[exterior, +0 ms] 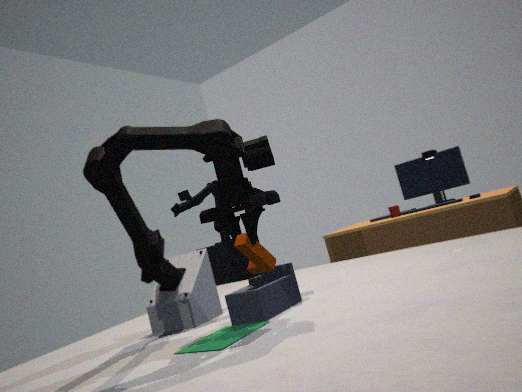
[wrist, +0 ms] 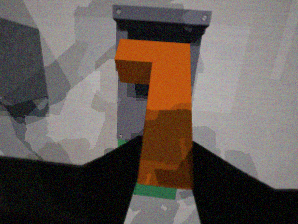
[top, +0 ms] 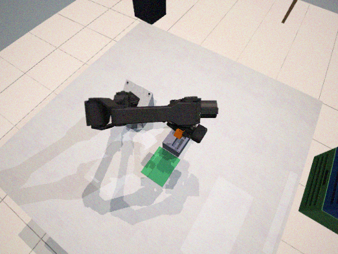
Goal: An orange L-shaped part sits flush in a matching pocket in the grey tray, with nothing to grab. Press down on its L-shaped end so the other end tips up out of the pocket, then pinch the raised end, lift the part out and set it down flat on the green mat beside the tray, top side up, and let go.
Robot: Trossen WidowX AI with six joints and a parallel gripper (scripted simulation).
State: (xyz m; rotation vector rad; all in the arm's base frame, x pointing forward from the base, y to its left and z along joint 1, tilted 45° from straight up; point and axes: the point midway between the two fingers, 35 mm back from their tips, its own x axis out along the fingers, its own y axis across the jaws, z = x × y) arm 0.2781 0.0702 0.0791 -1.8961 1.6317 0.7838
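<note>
My gripper tip is now 17 cm above the green mat and 13 cm to the left of it. Round my gripper tip: orange L-shaped part (3 cm to the left, 3 cm below, 2 cm behind).
</note>
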